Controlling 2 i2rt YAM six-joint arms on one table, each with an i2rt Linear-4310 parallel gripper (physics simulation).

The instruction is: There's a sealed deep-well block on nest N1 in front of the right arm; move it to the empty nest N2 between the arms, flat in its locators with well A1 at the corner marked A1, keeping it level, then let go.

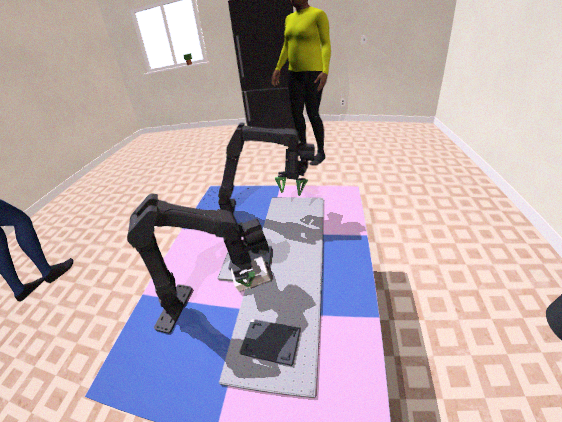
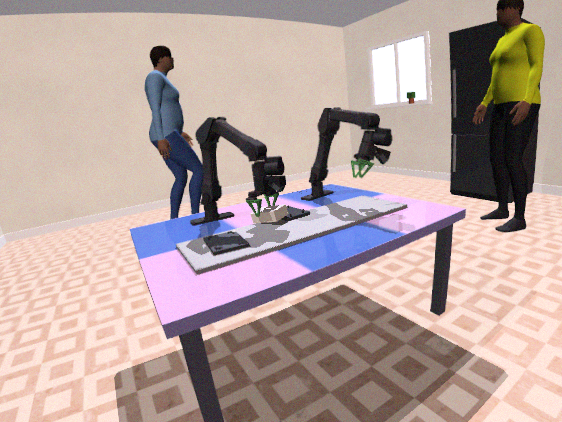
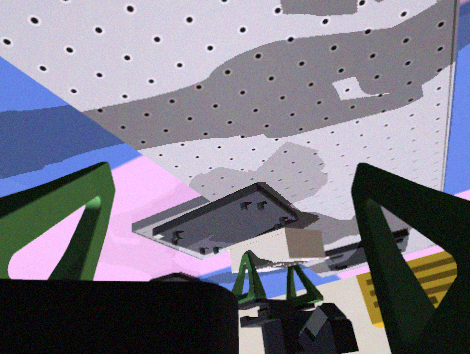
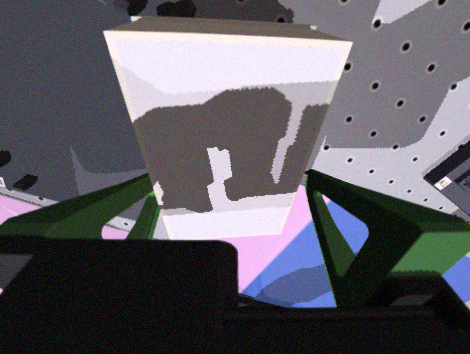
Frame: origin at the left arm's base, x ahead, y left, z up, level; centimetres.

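Seen in the pictures: left gripper, fingertip midpoint: (image 1: pixel 290 194) (image 2: pixel 357 177) (image 3: pixel 233 176); right gripper, fingertip midpoint: (image 1: pixel 246 276) (image 2: pixel 265 213) (image 4: pixel 234 177); left arm's base, link origin: (image 2: pixel 317 195); right arm's base, link origin: (image 1: pixel 174 308) (image 2: pixel 212 219).
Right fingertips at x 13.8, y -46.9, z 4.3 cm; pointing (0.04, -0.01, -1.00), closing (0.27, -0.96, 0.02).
Pixels of each thing's top centre, then the offset from my right fingertips to it. Level surfaces: height alone.
- sealed block, top centre: (image 4: pixel 226 186) (image 3: pixel 279 273) (image 1: pixel 248 268) (image 2: pixel 268 205) dx +1.5, dy +0.9, dz +3.4 cm
- grey perforated board, surface height: dz -3.0 cm
- middle dark nest, top centre: (image 4: pixel 55 118) (image 3: pixel 228 235) (image 1: pixel 250 255) (image 2: pixel 286 209) dx +0.9, dy +11.2, dz -0.8 cm
The sealed block (image 1: pixel 257 270) (image 2: pixel 273 214) (image 3: pixel 278 245) (image 4: pixel 227 126), pale with a white top, lies askew on the grey perforated board (image 1: pixel 309 254) (image 2: pixel 317 227) (image 3: pixel 189 57). It sits at the corner of the middle dark nest (image 1: pixel 226 270) (image 2: pixel 297 212) (image 3: pixel 219 228) (image 4: pixel 45 114), whose locator area shows bare. My right gripper (image 1: pixel 245 278) (image 2: pixel 262 202) (image 3: pixel 269 256) (image 4: pixel 234 177) is open, its green fingers low on either side of the block's near end. The other dark nest (image 1: pixel 269 341) (image 2: pixel 225 243) (image 4: pixel 452 173) is empty. My left gripper (image 1: pixel 290 183) (image 2: pixel 361 168) (image 3: pixel 233 176) is open and empty, high over the board's far end.
A person in yellow (image 1: pixel 304 40) (image 2: pixel 515 68) stands by a black fridge (image 1: pixel 258 68) (image 2: pixel 468 113) beyond the table's far end. A person in blue (image 2: pixel 165 104) (image 1: pixel 17 244) walks behind the right arm. The table (image 2: pixel 317 272) is pink and blue.
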